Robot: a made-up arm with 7 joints. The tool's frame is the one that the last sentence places.
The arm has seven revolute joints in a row. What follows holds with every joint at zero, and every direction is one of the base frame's.
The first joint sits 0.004 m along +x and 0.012 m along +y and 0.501 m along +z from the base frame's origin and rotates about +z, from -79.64 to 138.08 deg.
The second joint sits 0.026 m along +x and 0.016 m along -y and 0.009 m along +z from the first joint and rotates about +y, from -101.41 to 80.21 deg.
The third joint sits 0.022 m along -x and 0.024 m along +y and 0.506 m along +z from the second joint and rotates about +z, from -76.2 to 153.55 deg.
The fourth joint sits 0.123 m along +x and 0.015 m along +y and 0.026 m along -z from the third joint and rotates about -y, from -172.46 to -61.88 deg.
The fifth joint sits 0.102 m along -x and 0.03 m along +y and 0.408 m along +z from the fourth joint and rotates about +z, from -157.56 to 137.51 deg.
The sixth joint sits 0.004 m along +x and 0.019 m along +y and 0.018 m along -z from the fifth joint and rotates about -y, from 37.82 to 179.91 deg.
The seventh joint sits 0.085 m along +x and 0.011 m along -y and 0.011 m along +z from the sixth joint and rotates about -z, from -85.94 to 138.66 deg.
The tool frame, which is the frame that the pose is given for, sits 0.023 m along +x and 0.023 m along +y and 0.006 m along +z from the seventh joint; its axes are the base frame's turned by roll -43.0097, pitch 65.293 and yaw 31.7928 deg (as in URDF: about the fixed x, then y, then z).
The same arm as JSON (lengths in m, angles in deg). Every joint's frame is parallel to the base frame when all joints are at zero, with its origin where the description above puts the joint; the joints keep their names.
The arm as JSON. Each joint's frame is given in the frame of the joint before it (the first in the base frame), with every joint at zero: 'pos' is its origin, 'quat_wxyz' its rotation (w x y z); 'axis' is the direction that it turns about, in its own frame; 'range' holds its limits. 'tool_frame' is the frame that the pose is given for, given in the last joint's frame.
{
  "length_unit": "m",
  "angle_unit": "deg",
  "joints": [
    {
      "joint": "joint 1",
      "pos": [
        0.004,
        0.012,
        0.501
      ],
      "quat_wxyz": [
        1.0,
        0.0,
        0.0,
        0.0
      ],
      "axis": [
        0.0,
        0.0,
        1.0
      ],
      "range": [
        -79.64,
        138.08
      ]
    },
    {
      "joint": "joint 2",
      "pos": [
        0.026,
        -0.016,
        0.009
      ],
      "quat_wxyz": [
        1.0,
        0.0,
        0.0,
        0.0
      ],
      "axis": [
        0.0,
        1.0,
        0.0
      ],
      "range": [
        -101.41,
        80.21
      ]
    },
    {
      "joint": "joint 3",
      "pos": [
        -0.022,
        0.024,
        0.506
      ],
      "quat_wxyz": [
        1.0,
        0.0,
        0.0,
        0.0
      ],
      "axis": [
        0.0,
        0.0,
        1.0
      ],
      "range": [
        -76.2,
        153.55
      ]
    },
    {
      "joint": "joint 4",
      "pos": [
        0.123,
        0.015,
        -0.026
      ],
      "quat_wxyz": [
        1.0,
        0.0,
        0.0,
        0.0
      ],
      "axis": [
        0.0,
        -1.0,
        0.0
      ],
      "range": [
        -172.46,
        -61.88
      ]
    },
    {
      "joint": "joint 5",
      "pos": [
        -0.102,
        0.03,
        0.408
      ],
      "quat_wxyz": [
        1.0,
        0.0,
        0.0,
        0.0
      ],
      "axis": [
        0.0,
        0.0,
        1.0
      ],
      "range": [
        -157.56,
        137.51
      ]
    },
    {
      "joint": "joint 6",
      "pos": [
        0.004,
        0.019,
        -0.018
      ],
      "quat_wxyz": [
        1.0,
        0.0,
        0.0,
        0.0
      ],
      "axis": [
        0.0,
        -1.0,
        0.0
      ],
      "range": [
        37.82,
        179.91
      ]
    },
    {
      "joint": "joint 7",
      "pos": [
        0.085,
        -0.011,
        0.011
      ],
      "quat_wxyz": [
        1.0,
        0.0,
        0.0,
        0.0
      ],
      "axis": [
        0.0,
        0.0,
        -1.0
      ],
      "range": [
        -85.94,
        138.66
      ]
    }
  ],
  "tool_frame": {
    "pos": [
      0.023,
      0.023,
      0.006
    ],
    "quat_wxyz": [
      0.699277,
      -0.434332,
      0.398164,
      0.404763
    ]
  }
}

